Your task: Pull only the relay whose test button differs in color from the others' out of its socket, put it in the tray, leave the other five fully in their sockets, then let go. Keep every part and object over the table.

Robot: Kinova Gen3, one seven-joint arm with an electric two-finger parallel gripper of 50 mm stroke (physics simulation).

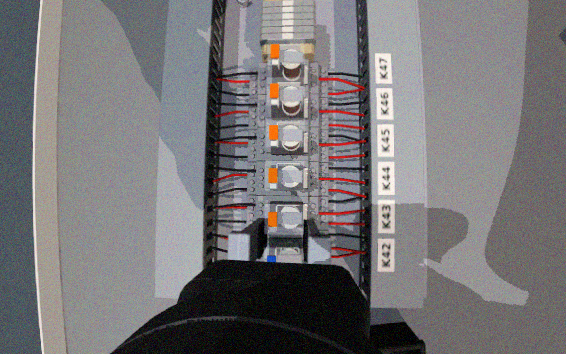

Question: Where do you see a relay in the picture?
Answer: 285,97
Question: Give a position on a relay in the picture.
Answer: At 277,249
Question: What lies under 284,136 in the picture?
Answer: A relay.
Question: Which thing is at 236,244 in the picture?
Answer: The gripper.
